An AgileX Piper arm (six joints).
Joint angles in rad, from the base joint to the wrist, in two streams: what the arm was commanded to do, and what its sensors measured. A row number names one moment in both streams.
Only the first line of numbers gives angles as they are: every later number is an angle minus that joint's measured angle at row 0.
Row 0, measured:
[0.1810, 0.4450, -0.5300, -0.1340, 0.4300, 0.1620]
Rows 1 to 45, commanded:
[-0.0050, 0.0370, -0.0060, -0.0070, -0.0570, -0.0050]
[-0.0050, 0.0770, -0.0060, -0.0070, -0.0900, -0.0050]
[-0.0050, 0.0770, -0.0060, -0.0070, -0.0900, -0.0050]
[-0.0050, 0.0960, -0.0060, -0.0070, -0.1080, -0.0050]
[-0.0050, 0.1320, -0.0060, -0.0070, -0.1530, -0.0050]
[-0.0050, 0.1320, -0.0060, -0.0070, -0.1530, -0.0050]
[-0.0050, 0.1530, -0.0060, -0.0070, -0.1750, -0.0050]
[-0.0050, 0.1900, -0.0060, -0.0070, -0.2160, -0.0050]
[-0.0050, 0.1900, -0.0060, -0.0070, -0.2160, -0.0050]
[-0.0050, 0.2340, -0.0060, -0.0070, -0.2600, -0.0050]
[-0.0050, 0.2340, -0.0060, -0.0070, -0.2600, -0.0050]
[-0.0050, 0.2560, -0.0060, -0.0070, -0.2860, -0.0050]
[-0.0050, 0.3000, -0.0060, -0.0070, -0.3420, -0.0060]
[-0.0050, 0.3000, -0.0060, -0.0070, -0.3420, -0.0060]
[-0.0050, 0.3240, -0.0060, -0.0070, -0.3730, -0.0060]
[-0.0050, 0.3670, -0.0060, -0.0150, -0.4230, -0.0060]
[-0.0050, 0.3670, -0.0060, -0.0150, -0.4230, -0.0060]
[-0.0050, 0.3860, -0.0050, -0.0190, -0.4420, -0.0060]
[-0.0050, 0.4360, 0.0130, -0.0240, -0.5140, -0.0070]
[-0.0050, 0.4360, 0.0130, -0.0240, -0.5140, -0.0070]
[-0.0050, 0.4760, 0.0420, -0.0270, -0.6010, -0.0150]
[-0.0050, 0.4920, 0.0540, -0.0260, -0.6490, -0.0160]
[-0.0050, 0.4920, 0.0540, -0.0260, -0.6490, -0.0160]
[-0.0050, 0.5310, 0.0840, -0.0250, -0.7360, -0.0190]
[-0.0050, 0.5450, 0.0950, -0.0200, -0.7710, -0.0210]
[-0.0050, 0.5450, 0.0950, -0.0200, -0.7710, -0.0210]
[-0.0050, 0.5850, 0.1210, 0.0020, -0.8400, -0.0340]
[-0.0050, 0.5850, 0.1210, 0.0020, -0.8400, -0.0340]
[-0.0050, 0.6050, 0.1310, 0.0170, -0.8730, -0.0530]
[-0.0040, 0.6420, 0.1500, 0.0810, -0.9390, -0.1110]
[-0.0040, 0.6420, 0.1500, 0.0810, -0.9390, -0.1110]
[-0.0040, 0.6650, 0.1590, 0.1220, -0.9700, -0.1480]
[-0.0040, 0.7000, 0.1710, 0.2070, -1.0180, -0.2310]
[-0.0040, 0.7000, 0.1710, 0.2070, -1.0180, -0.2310]
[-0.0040, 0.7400, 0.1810, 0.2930, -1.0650, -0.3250]
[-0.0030, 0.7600, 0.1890, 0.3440, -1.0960, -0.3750]
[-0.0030, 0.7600, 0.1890, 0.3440, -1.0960, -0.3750]
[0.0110, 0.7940, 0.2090, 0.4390, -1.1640, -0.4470]
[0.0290, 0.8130, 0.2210, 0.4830, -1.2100, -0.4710]
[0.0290, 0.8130, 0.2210, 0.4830, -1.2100, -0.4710]
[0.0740, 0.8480, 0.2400, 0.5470, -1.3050, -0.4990]
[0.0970, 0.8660, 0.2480, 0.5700, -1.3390, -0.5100]
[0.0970, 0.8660, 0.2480, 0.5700, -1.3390, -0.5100]
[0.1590, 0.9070, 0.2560, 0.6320, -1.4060, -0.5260]
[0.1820, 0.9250, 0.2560, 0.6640, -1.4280, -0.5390]
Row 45, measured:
[0.1190, 0.8820, 0.2510, 0.5730, -1.3270, -0.4920]
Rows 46 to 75, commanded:
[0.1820, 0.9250, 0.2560, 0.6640, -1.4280, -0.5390]
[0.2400, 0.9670, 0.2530, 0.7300, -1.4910, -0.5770]
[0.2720, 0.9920, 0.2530, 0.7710, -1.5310, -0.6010]
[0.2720, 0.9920, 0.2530, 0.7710, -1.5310, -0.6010]
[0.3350, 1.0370, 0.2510, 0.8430, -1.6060, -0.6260]
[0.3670, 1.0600, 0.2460, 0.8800, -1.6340, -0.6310]
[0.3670, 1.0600, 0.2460, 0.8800, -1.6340, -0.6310]
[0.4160, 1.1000, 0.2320, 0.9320, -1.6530, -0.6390]
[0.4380, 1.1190, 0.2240, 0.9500, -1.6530, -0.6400]
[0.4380, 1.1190, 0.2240, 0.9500, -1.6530, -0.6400]
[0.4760, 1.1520, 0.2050, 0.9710, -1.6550, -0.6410]
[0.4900, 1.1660, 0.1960, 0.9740, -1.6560, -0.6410]
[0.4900, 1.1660, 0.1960, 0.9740, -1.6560, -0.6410]
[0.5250, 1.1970, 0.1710, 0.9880, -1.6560, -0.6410]
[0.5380, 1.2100, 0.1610, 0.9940, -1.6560, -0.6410]
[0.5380, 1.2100, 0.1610, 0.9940, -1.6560, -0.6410]
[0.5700, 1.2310, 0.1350, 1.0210, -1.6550, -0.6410]
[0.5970, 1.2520, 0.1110, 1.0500, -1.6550, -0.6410]
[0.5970, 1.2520, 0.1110, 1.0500, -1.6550, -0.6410]
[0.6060, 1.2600, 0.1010, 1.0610, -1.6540, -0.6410]
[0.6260, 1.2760, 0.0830, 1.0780, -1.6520, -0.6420]
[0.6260, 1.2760, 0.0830, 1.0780, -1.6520, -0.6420]
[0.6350, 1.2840, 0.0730, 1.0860, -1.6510, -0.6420]
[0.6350, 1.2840, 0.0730, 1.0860, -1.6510, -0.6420]
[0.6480, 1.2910, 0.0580, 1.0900, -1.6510, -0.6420]
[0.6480, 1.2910, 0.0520, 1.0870, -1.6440, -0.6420]
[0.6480, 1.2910, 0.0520, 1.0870, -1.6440, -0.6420]
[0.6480, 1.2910, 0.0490, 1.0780, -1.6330, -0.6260]
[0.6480, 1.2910, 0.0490, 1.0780, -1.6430, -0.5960]
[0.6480, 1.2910, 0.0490, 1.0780, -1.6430, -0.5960]
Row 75, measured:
[0.6460, 1.2910, 0.0580, 1.0820, -1.6370, -0.6230]
